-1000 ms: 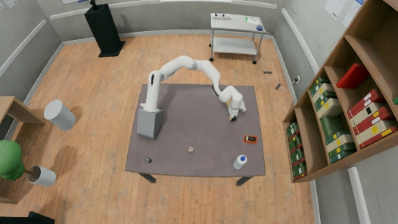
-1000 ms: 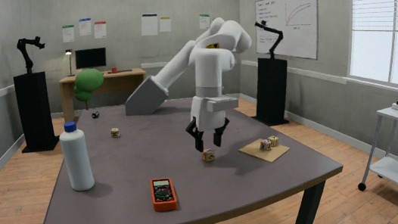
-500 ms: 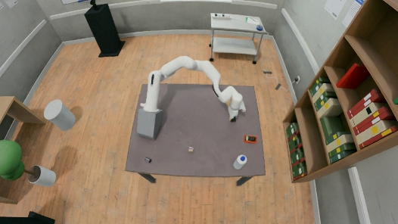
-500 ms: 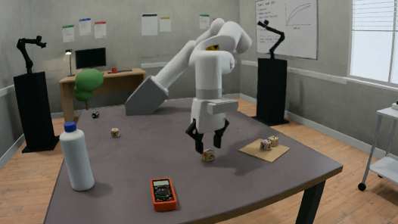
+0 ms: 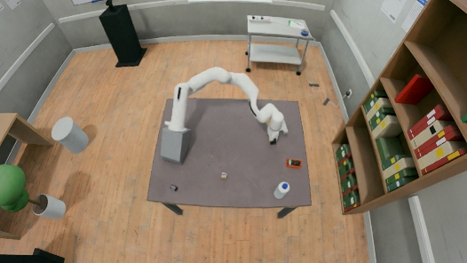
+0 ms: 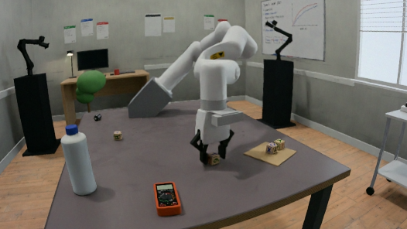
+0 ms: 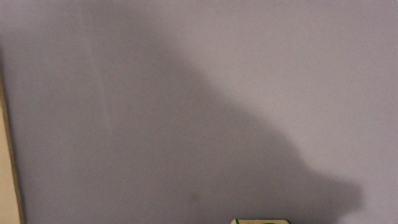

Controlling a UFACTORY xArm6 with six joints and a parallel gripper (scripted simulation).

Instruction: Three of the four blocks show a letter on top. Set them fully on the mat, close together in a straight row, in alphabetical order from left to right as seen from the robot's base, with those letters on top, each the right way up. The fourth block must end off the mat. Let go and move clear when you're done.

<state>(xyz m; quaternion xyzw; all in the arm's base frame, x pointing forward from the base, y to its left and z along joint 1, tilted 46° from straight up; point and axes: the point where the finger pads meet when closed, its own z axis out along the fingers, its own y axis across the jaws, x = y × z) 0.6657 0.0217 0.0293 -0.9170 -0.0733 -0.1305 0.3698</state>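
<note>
Right now my hand is 20 mm short of the tan mat, 210 mm to the right of it and 20 mm above it. The rest, counted from my hand: black object 650 mm behind, 410 mm to the right, 10 mm below; then white bottle 60 mm ahead, 400 mm to the right, 60 mm above.
</note>
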